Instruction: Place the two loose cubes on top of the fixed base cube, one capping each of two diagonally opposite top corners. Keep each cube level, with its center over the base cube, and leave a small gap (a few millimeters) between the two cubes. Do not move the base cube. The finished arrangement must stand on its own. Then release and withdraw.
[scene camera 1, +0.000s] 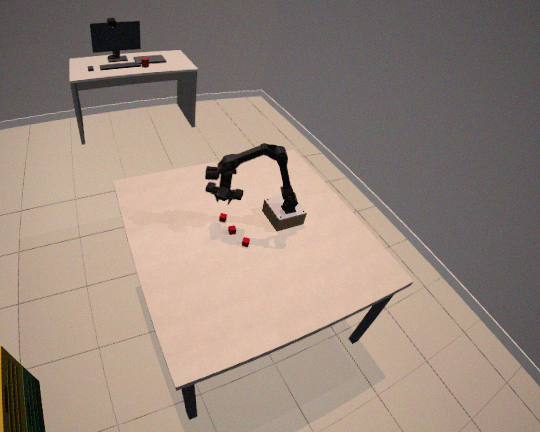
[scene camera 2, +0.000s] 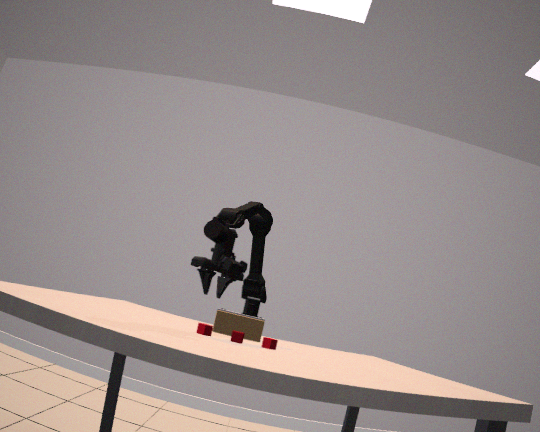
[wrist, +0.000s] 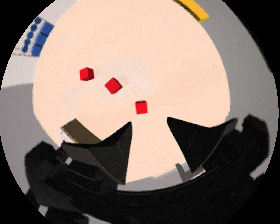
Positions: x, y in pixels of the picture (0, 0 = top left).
Scene:
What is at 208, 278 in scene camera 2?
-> My gripper.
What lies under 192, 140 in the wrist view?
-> My gripper.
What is my gripper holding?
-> Nothing.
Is my gripper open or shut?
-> Open.

